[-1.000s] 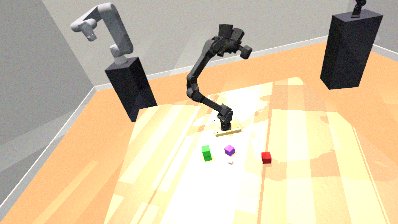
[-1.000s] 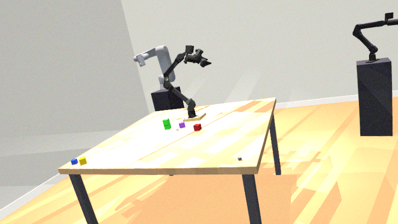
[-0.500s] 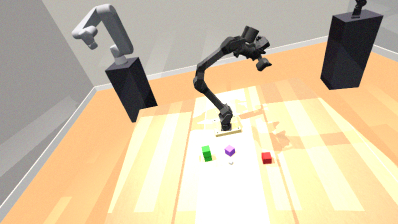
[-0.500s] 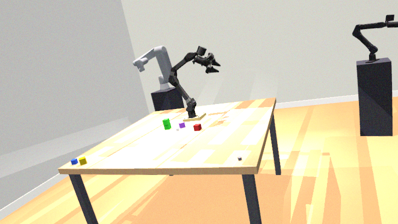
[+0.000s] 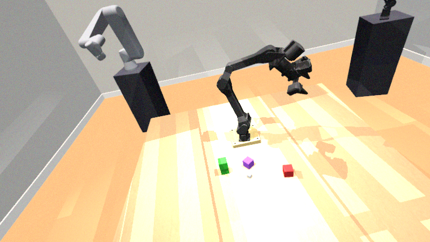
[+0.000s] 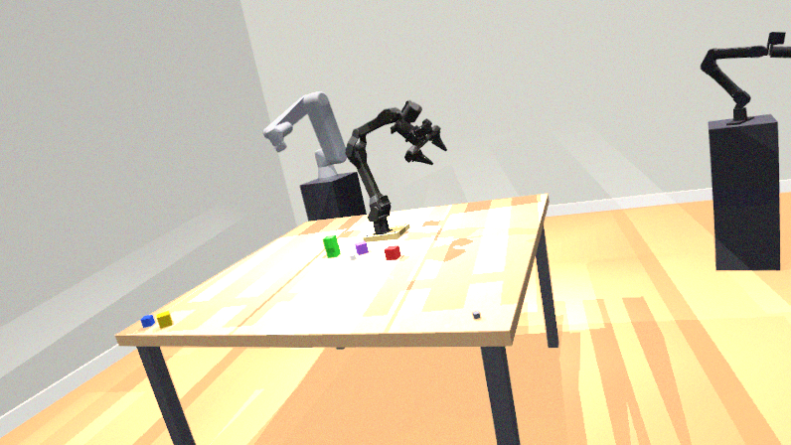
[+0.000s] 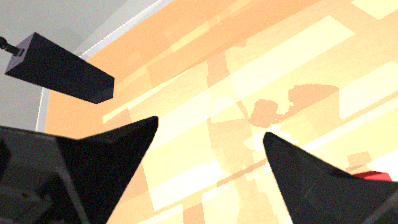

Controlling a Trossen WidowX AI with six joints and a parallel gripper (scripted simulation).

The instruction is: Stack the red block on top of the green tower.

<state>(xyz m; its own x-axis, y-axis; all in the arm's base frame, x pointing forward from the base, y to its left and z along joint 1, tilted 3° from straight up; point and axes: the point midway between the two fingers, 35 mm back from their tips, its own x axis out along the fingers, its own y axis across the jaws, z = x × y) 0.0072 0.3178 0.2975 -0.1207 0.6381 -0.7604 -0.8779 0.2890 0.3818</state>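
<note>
My gripper tip is 260 mm short of the red block, 130 mm to the left of it and 290 mm above it. The rest, counted from my gripper tip: yellow block (870 mm ahead, 650 mm to the right, 290 mm below); blue block (880 mm ahead, 730 mm to the right, 290 mm below); purple block (200 mm ahead, 310 mm to the right, 290 mm below).
</note>
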